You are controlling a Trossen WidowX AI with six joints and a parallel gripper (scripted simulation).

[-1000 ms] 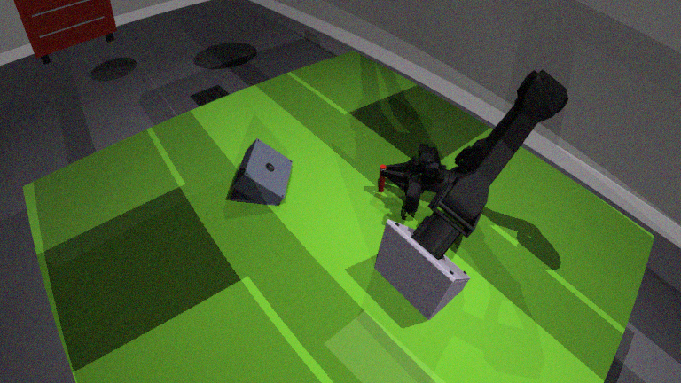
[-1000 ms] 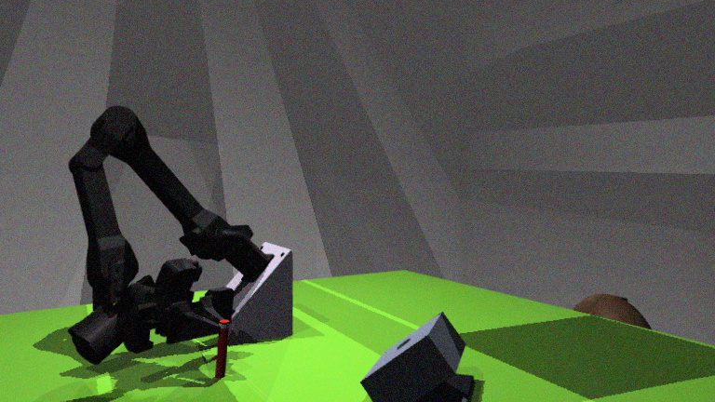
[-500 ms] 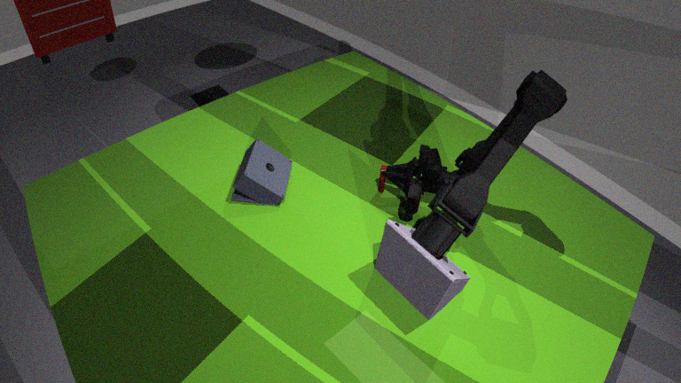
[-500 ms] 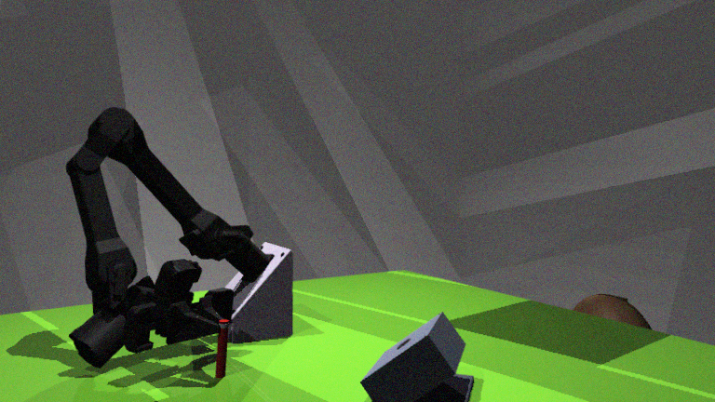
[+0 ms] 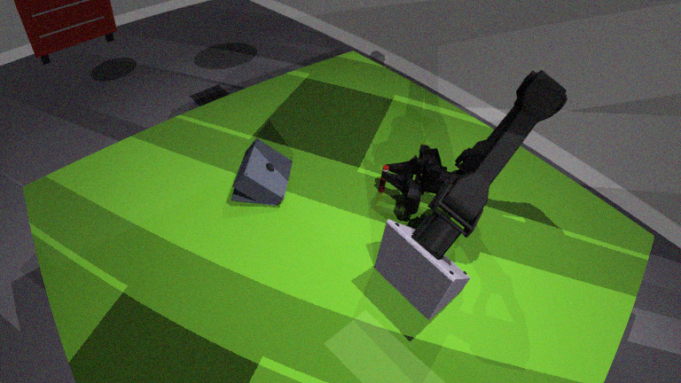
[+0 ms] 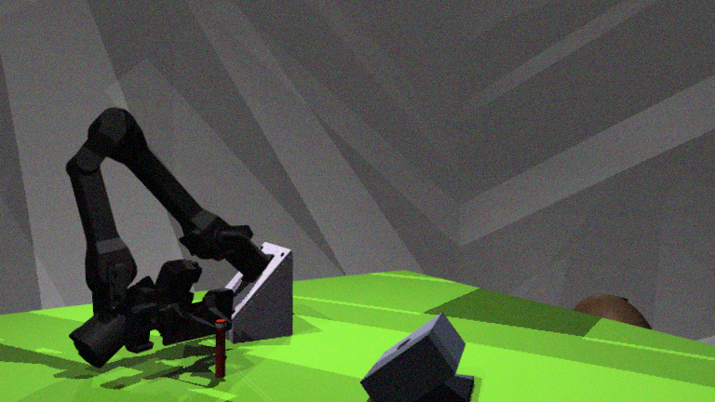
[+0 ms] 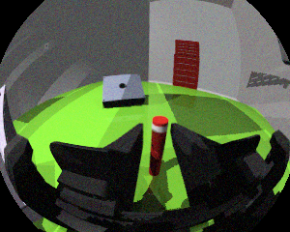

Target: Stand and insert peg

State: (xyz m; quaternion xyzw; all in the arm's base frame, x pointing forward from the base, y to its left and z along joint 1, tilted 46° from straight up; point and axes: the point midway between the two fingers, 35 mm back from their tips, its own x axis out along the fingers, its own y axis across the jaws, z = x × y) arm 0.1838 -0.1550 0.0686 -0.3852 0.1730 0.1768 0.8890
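The red peg lies 1 cm below my gripper tip. Round my gripper tip: sloped panel (20 cm ahead, 20 cm to the left, 3 cm below).
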